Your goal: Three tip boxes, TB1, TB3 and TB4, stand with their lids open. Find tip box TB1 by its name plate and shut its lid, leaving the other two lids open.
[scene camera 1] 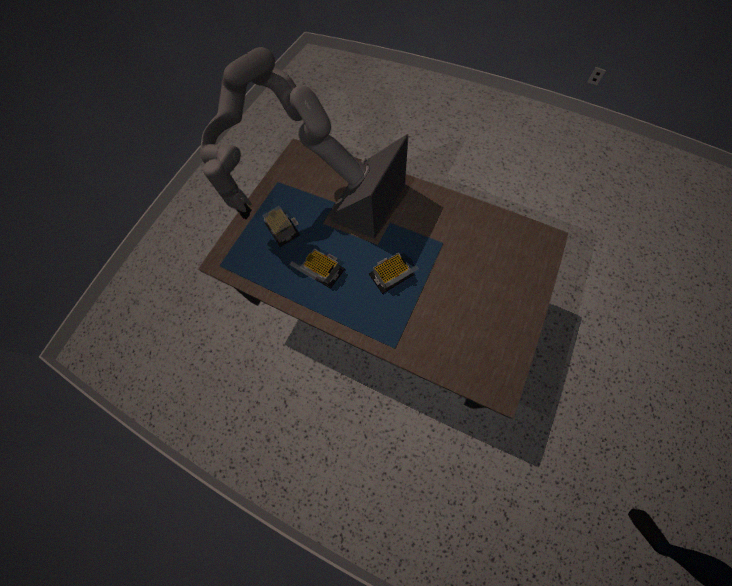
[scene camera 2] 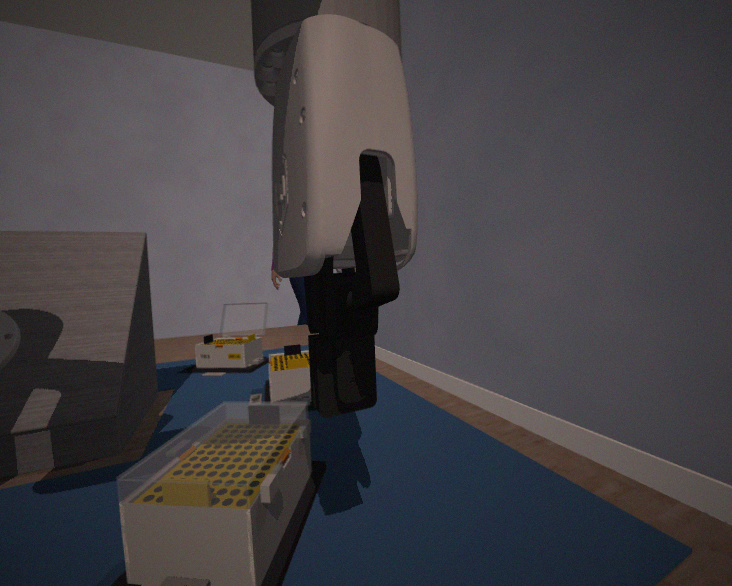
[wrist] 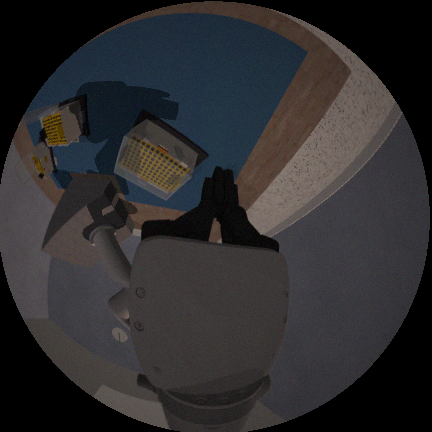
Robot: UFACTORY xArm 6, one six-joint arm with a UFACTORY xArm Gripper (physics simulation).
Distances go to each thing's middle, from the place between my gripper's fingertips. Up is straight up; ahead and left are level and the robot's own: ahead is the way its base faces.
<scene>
Right now the tip box TB4 (scene camera 2: 293,358) is 37 cm to the left of my hand, 9 cm ahead of it and 6 cm below it.
</scene>
